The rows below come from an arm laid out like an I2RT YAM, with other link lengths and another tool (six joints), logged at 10 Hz.
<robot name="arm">
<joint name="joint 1" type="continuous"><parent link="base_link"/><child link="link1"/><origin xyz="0 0 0.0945"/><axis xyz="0 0 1"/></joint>
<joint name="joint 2" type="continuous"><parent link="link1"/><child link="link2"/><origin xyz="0.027 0.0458 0.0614"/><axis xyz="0 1 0"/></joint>
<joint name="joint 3" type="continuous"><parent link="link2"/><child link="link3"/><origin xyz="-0.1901 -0.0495 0"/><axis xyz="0 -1 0"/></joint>
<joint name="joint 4" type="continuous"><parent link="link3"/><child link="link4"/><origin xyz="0.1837 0.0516 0.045"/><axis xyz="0 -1 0"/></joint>
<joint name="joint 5" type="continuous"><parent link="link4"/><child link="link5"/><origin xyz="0.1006 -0.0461 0.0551"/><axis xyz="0 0 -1"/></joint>
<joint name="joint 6" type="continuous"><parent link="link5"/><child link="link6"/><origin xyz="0.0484 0 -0.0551"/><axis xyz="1 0 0"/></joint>
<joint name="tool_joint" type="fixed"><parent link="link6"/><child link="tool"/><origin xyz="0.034 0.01 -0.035" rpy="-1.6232 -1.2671 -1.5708"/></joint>
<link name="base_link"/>
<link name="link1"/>
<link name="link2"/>
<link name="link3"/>
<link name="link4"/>
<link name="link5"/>
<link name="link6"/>
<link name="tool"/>
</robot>
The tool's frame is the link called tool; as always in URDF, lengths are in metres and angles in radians. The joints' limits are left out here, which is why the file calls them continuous.
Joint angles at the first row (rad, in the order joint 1, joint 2, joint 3, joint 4, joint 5, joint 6):
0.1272, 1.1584, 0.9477, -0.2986, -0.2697, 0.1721
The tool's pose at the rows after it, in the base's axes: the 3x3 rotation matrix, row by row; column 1 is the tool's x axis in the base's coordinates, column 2 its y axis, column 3 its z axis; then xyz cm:
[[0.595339, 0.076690, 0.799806], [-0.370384, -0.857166, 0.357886], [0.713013, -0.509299, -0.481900]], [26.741, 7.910, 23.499]
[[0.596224, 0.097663, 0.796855], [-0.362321, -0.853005, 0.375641], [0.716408, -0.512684, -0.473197]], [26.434, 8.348, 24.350]
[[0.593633, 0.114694, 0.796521], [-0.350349, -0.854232, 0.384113], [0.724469, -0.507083, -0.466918]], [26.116, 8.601, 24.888]
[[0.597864, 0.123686, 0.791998], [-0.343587, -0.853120, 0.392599], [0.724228, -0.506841, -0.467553]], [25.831, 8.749, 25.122]
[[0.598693, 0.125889, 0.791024], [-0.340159, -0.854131, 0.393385], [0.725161, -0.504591, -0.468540]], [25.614, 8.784, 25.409]
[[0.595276, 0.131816, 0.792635], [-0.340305, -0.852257, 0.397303], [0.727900, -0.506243, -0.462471]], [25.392, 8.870, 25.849]
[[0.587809, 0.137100, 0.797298], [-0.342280, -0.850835, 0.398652], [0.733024, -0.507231, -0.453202]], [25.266, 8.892, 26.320]
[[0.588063, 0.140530, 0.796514], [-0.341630, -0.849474, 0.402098], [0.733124, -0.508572, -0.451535]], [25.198, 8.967, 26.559]
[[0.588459, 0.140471, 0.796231], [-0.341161, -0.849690, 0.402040], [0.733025, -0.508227, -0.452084]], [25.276, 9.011, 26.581]
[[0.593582, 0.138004, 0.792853], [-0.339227, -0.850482, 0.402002], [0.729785, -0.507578, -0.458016]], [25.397, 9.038, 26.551]
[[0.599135, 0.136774, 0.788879], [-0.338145, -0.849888, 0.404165], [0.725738, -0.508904, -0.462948]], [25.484, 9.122, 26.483]
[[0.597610, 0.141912, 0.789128], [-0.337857, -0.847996, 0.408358], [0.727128, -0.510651, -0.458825]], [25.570, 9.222, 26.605]
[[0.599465, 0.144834, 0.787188], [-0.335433, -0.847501, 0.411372], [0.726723, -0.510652, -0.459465]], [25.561, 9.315, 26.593]
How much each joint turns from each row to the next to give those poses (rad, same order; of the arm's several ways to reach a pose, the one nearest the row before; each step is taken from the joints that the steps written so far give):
0.0125, -0.0101, 0.0522, -0.0476, -0.0221, 0.0130
0.0160, -0.0102, 0.0316, -0.0319, -0.0047, 0.0016
0.0124, -0.0132, 0.0166, -0.0225, 0.0020, -0.0071
0.0063, -0.0084, 0.0088, -0.0186, -0.0039, -0.0024
0.0035, -0.0070, 0.0128, -0.0208, 0.0021, -0.0020
0.0045, -0.0103, 0.0125, -0.0155, 0.0003, 0.0022
0.0018, -0.0085, 0.0126, -0.0100, 0.0011, 0.0016
0.0028, -0.0002, 0.0113, -0.0096, -0.0011, 0.0012
0.0015, 0.0052, 0.0043, 0.0003, 0.0012, 0.0002
0.0001, 0.0115, 0.0100, -0.0055, -0.0005, -0.0009
0.0019, 0.0094, 0.0056, -0.0021, -0.0012, 0.0014
0.0024, 0.0043, 0.0052, 0.0038, -0.0021, 0.0011
0.0033, 0.0018, 0.0009, 0.0000, -0.0005, -0.0003

